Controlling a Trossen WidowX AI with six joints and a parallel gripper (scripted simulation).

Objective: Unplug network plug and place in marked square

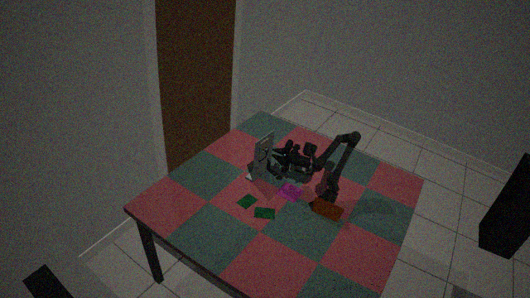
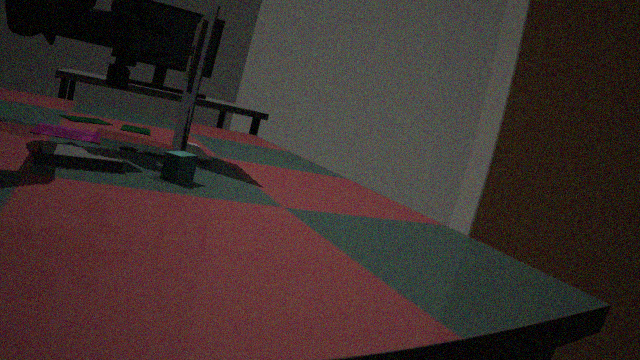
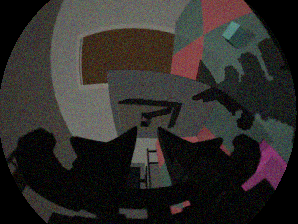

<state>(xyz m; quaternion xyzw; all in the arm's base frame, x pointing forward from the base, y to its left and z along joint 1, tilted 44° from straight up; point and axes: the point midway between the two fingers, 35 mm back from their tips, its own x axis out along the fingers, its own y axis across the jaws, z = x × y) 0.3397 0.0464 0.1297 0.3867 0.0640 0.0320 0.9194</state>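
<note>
Right now the panel is 6 cm ahead of my gripper tip and 7 cm below it. Round my gripper tip: teal cube: 22 cm to the right, 17 cm below; flat grey block: 13 cm behind, 20 cm to the right, 18 cm below.
</note>
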